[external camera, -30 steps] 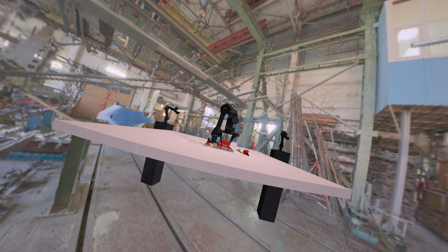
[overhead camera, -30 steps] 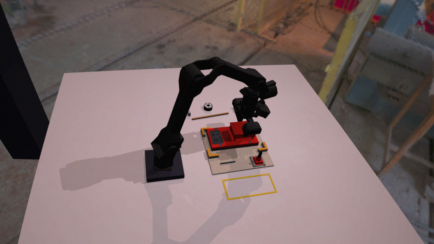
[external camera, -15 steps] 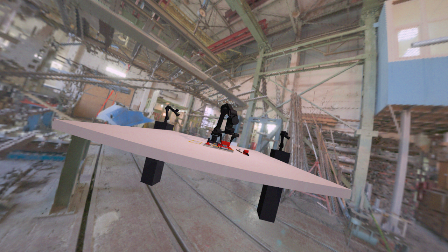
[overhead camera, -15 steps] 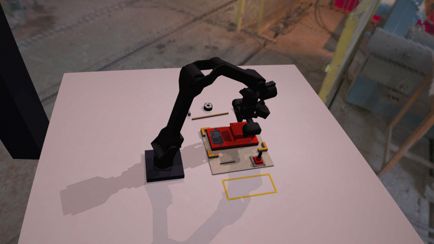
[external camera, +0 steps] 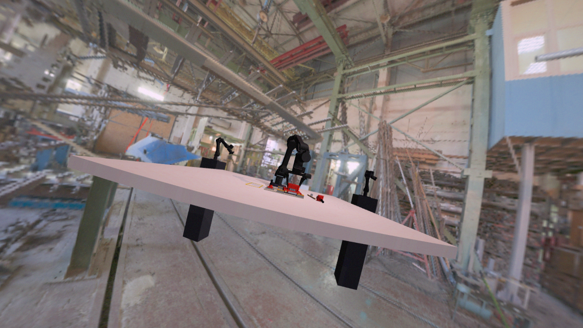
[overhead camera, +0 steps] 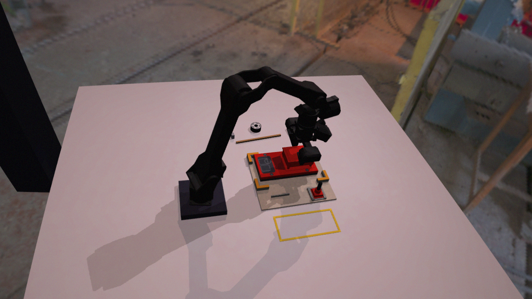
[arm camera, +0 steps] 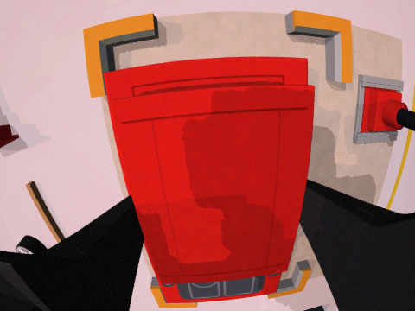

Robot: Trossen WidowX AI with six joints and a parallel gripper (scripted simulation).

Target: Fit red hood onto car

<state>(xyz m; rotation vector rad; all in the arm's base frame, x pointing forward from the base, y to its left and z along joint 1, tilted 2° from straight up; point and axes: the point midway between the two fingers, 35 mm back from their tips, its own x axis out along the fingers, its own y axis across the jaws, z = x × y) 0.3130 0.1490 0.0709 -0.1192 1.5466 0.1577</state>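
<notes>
Now: gripper tip 10 mm below the red hood. Round my gripper tip: tiny grey cube (220 mm behind, 140 mm to the left, 40 mm below); then thin orange rod (120 mm behind, 130 mm to the left, 40 mm below).
</notes>
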